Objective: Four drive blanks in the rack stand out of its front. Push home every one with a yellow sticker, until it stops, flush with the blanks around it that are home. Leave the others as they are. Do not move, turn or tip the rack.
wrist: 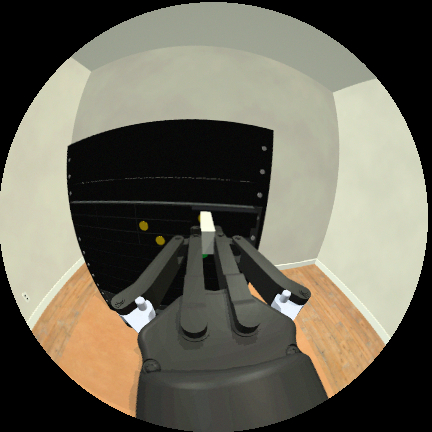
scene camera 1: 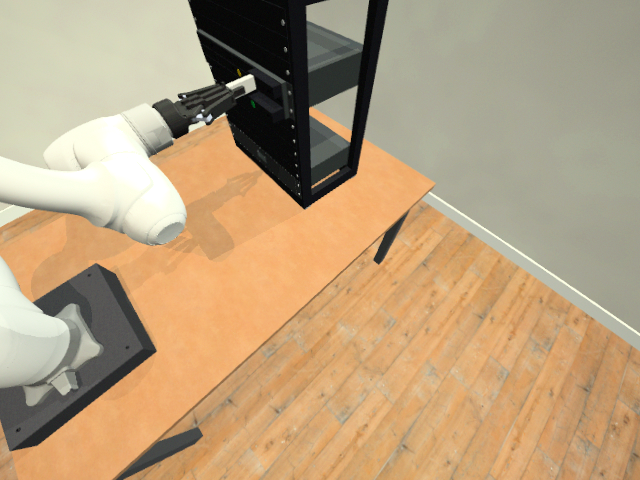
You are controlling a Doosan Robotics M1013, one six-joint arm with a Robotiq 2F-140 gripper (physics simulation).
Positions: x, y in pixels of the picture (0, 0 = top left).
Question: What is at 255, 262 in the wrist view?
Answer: The gripper.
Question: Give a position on a black rack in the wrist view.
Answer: At 121, 224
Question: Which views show the black rack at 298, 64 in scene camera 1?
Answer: The wrist view and scene camera 1: all of them.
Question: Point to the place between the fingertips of the gripper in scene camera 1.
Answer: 253, 81
